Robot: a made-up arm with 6 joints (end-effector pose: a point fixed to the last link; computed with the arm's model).
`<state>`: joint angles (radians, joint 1 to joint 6).
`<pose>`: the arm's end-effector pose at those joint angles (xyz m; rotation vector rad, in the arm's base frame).
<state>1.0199 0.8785 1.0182 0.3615 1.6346 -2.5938</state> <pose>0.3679 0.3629 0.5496 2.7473 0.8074 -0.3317</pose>
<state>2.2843 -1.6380 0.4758 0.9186 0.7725 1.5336</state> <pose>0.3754 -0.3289 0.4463 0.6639 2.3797 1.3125</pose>
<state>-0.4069 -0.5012 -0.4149 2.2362 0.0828 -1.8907</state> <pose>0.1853 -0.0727 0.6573 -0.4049 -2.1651 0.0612</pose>
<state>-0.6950 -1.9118 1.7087 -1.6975 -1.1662 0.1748</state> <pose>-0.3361 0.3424 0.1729 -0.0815 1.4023 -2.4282</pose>
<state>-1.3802 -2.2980 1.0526 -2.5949 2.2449 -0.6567</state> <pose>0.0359 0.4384 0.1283 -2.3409 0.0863 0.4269</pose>
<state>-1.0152 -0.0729 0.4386 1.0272 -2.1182 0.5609</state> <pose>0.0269 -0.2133 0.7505 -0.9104 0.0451 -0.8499</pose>
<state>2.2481 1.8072 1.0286 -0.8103 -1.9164 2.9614</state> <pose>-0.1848 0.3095 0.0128 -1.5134 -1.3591 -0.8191</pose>
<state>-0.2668 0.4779 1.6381 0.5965 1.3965 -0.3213</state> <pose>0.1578 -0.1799 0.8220 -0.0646 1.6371 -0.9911</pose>
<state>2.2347 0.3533 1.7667 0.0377 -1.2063 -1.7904</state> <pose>0.0088 0.1913 0.7527 1.5467 0.3875 -0.3420</pose>
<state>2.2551 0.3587 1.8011 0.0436 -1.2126 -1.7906</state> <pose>0.0085 0.1864 0.7543 1.5590 0.4135 -0.3389</pose>
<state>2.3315 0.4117 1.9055 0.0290 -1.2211 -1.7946</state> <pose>-0.0101 0.1860 0.7526 1.5584 0.5157 -0.2888</pose>
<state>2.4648 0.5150 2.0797 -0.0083 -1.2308 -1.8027</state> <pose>-0.0487 0.1857 0.7451 1.5319 0.6947 -0.1887</pose>
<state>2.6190 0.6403 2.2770 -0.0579 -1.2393 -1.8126</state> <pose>-0.0960 0.1779 0.7315 1.4759 0.8990 -0.0659</pose>
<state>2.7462 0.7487 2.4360 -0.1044 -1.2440 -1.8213</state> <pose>-0.1362 0.1643 0.7164 1.4094 1.0632 0.0416</pose>
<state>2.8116 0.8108 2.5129 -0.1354 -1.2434 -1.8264</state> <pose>-0.1601 0.1552 0.7065 1.3624 1.1443 0.1056</pose>
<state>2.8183 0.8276 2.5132 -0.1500 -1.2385 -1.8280</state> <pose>-0.1698 0.1558 0.7033 1.3443 1.1497 0.1265</pose>
